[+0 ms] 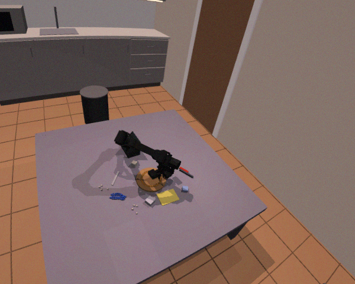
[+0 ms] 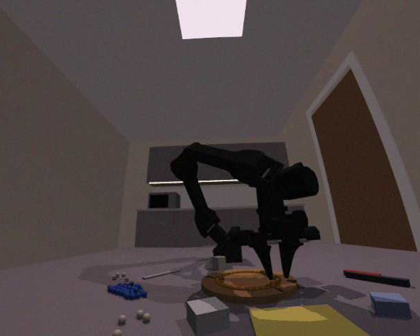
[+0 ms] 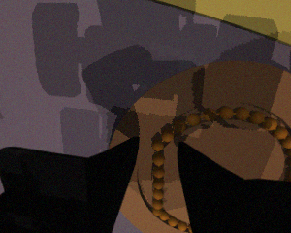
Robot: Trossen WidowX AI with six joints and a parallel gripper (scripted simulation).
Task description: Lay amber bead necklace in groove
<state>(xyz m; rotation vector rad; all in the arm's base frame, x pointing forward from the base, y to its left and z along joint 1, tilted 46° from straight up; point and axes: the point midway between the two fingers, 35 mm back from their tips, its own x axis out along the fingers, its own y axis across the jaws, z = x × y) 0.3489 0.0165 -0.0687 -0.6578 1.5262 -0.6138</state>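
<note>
My gripper tip is 3 cm past the round wooden bead board, 6 cm to the left of it and 1 cm above it. The rest, counted from my gripper tip: blue block: 15 cm ahead, 9 cm to the left, 1 cm below; red-and-black tool: 2 cm ahead, 19 cm to the left, 1 cm below; yellow pad: 14 cm ahead, 4 cm to the right, 1 cm below.
</note>
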